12 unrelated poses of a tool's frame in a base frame.
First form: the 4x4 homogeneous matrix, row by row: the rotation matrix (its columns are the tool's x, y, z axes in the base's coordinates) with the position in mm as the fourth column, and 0 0 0 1 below. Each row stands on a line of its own.
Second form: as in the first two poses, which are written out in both.
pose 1, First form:
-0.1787 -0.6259 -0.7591 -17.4
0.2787 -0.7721 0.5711 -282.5
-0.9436 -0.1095 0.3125 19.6
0 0 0 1
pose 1, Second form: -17.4 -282.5 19.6 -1.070 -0.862 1.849
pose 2, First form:
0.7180 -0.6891 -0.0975 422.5
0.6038 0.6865 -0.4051 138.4
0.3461 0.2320 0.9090 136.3
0 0 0 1
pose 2, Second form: 422.5 138.4 136.3 0.419 -0.098 0.765
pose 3, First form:
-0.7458 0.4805 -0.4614 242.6
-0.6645 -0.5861 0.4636 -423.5
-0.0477 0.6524 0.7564 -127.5
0 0 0 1
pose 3, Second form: 242.6 -423.5 -127.5 -0.550 -0.480 -2.569
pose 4, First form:
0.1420 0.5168 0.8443 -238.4
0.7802 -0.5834 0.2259 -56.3
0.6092 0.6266 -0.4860 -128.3
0 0 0 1
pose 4, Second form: -238.4 -56.3 -128.3 -2.707 1.005 -1.303
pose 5, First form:
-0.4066 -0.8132 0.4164 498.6
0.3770 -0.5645 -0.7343 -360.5
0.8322 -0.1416 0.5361 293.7
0 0 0 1
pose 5, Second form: 498.6 -360.5 293.7 0.940 0.429 2.034
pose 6, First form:
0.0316 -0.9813 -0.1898 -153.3
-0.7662 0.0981 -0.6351 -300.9
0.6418 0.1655 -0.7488 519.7
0 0 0 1
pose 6, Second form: -153.3 -300.9 519.7 2.438 -0.191 1.539
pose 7, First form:
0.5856 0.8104 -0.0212 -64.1
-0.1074 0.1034 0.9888 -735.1
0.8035 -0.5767 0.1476 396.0
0 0 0 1
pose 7, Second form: -64.1 -735.1 396.0 -1.423 -0.021 -0.945
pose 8, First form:
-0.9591 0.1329 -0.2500 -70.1
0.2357 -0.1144 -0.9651 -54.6
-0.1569 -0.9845 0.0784 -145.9
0 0 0 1
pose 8, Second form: -70.1 -54.6 -145.9 1.490 -0.253 -3.004
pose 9, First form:
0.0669 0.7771 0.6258 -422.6
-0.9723 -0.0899 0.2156 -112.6
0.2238 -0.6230 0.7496 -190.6
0 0 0 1
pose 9, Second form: -422.6 -112.6 -190.6 -0.280 0.676 -1.485
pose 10, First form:
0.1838 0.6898 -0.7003 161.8
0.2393 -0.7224 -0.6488 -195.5
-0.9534 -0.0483 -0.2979 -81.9
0 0 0 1
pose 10, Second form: 161.8 -195.5 -81.9 2.001 -0.776 -1.310
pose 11, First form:
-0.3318 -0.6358 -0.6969 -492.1
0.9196 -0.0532 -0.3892 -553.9
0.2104 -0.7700 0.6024 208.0
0 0 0 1
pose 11, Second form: -492.1 -553.9 208.0 0.574 -0.771 2.052
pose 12, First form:
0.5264 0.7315 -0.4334 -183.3
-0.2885 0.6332 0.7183 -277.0
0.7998 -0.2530 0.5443 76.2
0 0 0 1
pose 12, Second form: -183.3 -277.0 76.2 -0.922 -0.448 -0.947
